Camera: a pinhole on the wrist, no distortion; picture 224 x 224 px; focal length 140.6 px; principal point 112.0 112.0 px. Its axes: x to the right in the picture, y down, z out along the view. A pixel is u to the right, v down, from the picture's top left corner.
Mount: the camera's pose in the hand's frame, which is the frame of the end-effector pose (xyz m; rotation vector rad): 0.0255 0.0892 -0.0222 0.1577 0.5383 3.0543
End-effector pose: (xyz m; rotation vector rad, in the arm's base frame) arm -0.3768 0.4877 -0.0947 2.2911 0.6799 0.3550
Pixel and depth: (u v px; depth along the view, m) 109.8 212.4 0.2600
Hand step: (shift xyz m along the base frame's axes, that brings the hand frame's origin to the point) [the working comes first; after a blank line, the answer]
In the camera's frame: -0.0041 0.1857 0.2600

0.1676 -0.1295 -0.1968
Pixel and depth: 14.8 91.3 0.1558
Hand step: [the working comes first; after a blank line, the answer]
In the camera's frame: -0.1077 -0.0229 0.1558

0.2268 -0.0707 0.0443
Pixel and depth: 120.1 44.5 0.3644
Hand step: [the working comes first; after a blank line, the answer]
In the camera's frame: 0.0210 -0.1749 0.3644

0.2899 -0.3494 0.0829
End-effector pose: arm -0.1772 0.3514 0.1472 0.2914 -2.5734 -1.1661
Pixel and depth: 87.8 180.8 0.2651
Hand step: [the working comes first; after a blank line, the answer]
In the camera's frame: -0.0456 0.1297 0.2651

-0.1870 0.1915 -0.1067
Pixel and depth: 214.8 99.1 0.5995
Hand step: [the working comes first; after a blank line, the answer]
In the camera's frame: 0.4383 -0.0550 0.5995

0.1041 0.7342 -0.1366
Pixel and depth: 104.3 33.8 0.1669
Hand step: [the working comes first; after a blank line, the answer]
In the camera's frame: -0.0091 -0.0928 0.1669

-0.0999 0.2052 0.1230
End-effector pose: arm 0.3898 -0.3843 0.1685 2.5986 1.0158 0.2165
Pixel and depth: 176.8 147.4 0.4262
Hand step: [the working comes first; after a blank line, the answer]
In the camera's frame: 0.1964 0.1073 0.4262

0.1103 -0.2956 -0.3508
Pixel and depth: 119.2 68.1 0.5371
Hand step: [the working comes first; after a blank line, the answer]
In the camera's frame: 0.0275 -0.1677 0.5371

0.4242 -0.3651 -0.2364
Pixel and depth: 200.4 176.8 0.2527
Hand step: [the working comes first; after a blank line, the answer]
In the camera's frame: 0.1589 0.1165 0.2527

0.0379 -0.1933 -0.2247
